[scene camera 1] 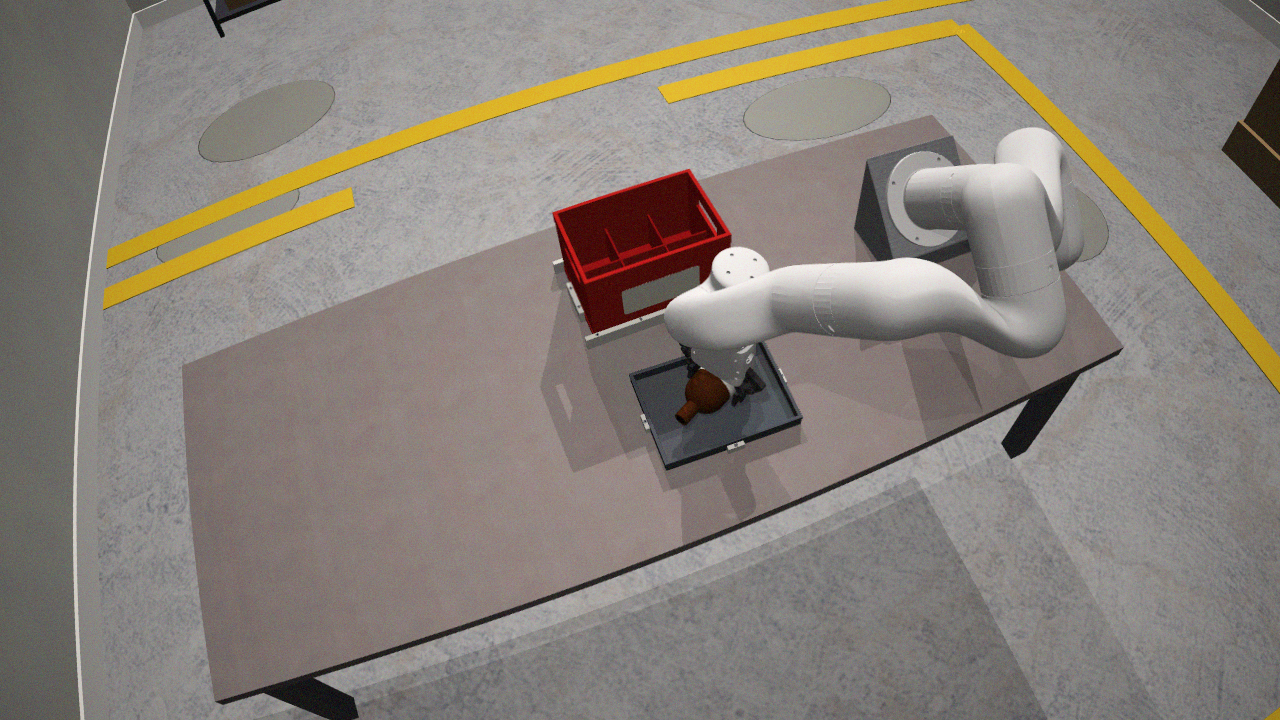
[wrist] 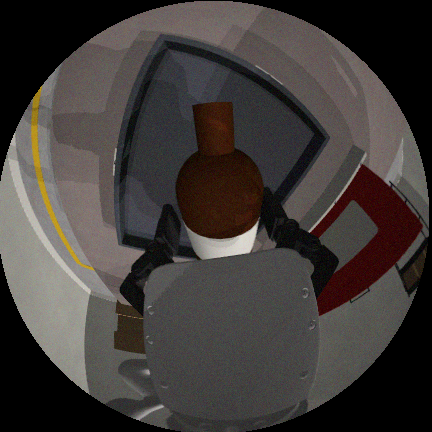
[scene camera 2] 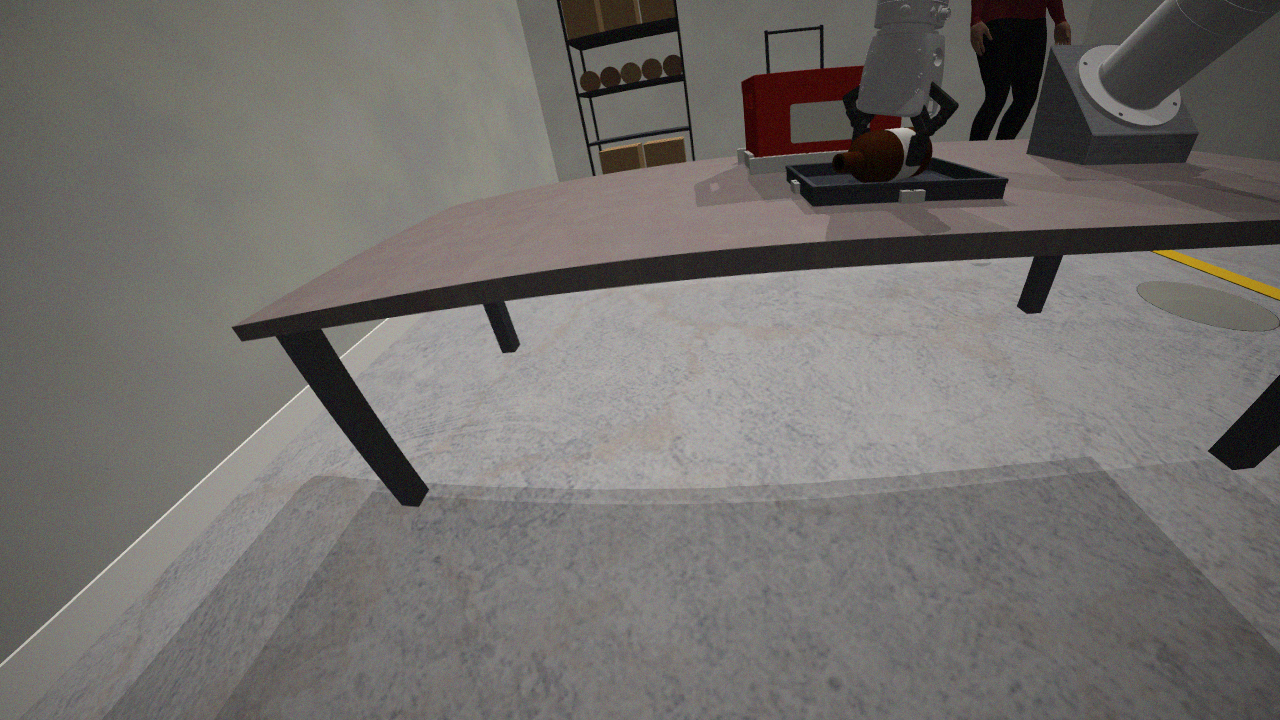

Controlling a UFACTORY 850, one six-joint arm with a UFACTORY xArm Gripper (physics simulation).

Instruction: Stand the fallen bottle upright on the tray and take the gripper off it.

Scene:
brown bottle: scene camera 1 705, 393; wrist; scene camera 2
same spot on pale rail: (scene camera 2: 771, 164) = (scene camera 1: 608, 337)
same spot on brown bottle: (wrist: 219, 189) = (scene camera 2: 867, 136)

